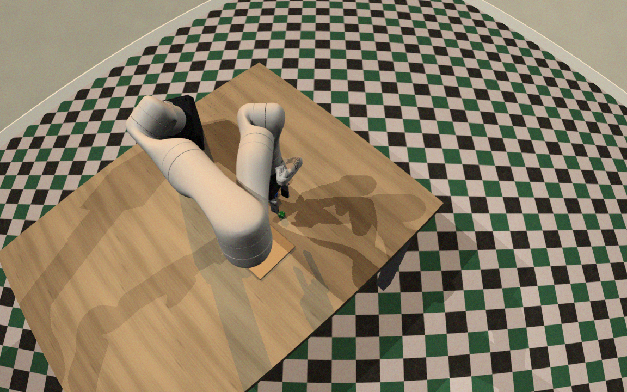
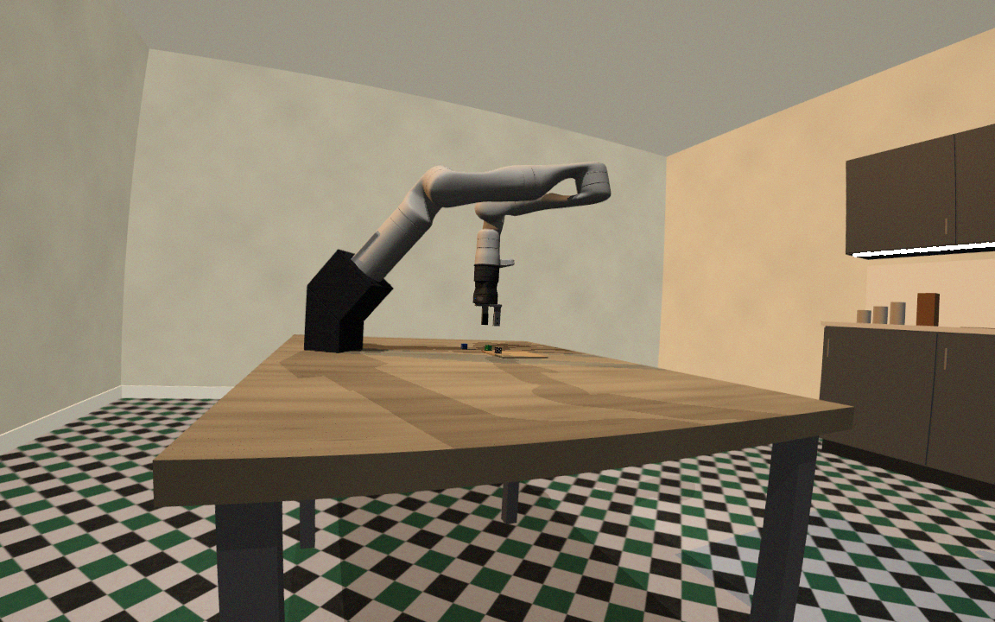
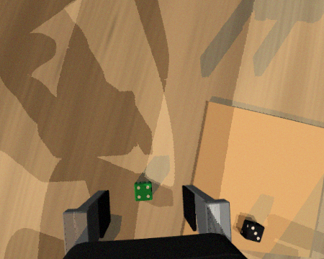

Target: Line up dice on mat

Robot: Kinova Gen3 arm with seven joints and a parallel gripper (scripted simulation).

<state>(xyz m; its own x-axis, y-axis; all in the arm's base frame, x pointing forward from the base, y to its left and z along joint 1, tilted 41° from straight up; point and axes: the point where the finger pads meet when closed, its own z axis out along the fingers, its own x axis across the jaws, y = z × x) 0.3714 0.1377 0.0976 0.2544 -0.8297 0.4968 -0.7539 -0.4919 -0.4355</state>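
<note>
The green die lies 9 cm below my hand. The rest, counted from my hand: blue die (9 cm below, 7 cm behind, 3 cm to the left); black die (11 cm to the right, 8 cm below, 1 cm behind); orange mat (11 cm to the right, 9 cm below, 3 cm ahead).
</note>
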